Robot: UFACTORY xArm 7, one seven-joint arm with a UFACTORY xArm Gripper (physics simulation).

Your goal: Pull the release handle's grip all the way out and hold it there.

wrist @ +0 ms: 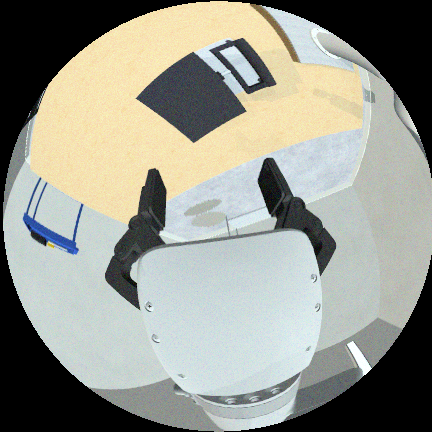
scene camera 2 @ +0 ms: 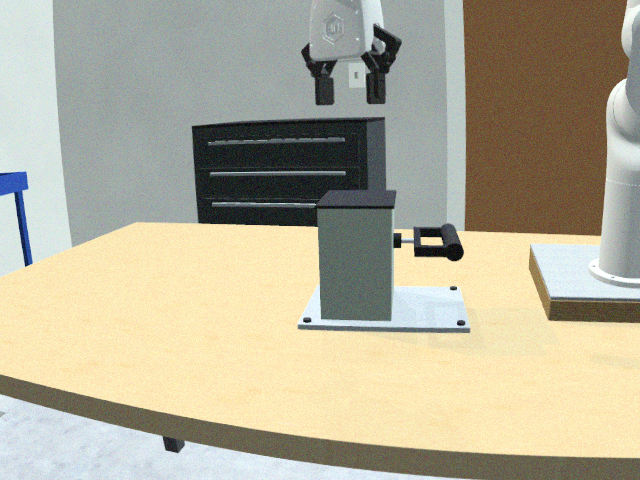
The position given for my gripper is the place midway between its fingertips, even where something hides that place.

I see my gripper (scene camera 2: 349, 104) and a light base plate (scene camera 2: 415, 309).
My gripper also shows in the wrist view (wrist: 211, 171). The light base plate is seen too in the wrist view (wrist: 232, 54).
